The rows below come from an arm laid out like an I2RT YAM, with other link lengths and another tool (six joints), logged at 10 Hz.
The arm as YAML. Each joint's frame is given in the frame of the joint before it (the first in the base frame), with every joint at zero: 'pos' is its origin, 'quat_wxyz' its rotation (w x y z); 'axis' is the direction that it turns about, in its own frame. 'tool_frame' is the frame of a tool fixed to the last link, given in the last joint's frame.
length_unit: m
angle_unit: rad
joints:
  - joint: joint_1
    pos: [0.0, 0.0, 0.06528]
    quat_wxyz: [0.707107, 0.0, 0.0, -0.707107]
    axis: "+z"
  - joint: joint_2
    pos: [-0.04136, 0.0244, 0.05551]
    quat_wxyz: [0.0, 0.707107, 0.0, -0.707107]
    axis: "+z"
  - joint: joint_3
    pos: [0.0, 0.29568, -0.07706]
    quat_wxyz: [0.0, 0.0, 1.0, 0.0]
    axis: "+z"
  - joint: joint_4
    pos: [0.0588, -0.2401, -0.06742]
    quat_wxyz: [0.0, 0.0, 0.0, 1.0]
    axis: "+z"
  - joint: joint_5
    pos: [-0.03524, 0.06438, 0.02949]
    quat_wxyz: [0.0, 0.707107, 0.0, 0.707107]
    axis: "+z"
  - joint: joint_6
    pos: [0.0, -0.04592, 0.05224]
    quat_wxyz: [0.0, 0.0, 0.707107, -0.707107]
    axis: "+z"
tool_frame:
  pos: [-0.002, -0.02, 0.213]
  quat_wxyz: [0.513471, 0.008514, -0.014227, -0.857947]
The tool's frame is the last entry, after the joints.
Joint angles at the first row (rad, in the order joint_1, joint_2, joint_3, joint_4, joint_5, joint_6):
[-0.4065, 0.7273, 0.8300, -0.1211, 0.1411, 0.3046]
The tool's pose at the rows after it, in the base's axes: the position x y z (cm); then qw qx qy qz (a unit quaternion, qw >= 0):
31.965 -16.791 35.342 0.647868 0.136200 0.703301 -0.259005
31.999 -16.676 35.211 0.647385 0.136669 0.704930 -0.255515
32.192 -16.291 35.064 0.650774 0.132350 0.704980 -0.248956
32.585 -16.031 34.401 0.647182 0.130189 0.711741 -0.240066
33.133 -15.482 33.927 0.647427 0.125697 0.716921 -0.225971
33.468 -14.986 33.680 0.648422 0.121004 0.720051 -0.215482
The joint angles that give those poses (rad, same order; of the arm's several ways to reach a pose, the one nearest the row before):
[-0.4065, 0.7400, 0.8314, -0.1242, 0.1324, 0.3085]
[-0.4066, 0.7401, 0.8322, -0.1297, 0.1281, 0.3137]
[-0.4067, 0.7361, 0.8223, -0.1214, 0.1115, 0.3173]
[-0.4072, 0.7465, 0.8191, -0.1257, 0.0960, 0.3246]
[-0.4069, 0.7567, 0.8161, -0.1244, 0.0696, 0.3365]
[-0.4066, 0.7609, 0.8146, -0.1251, 0.0478, 0.3435]

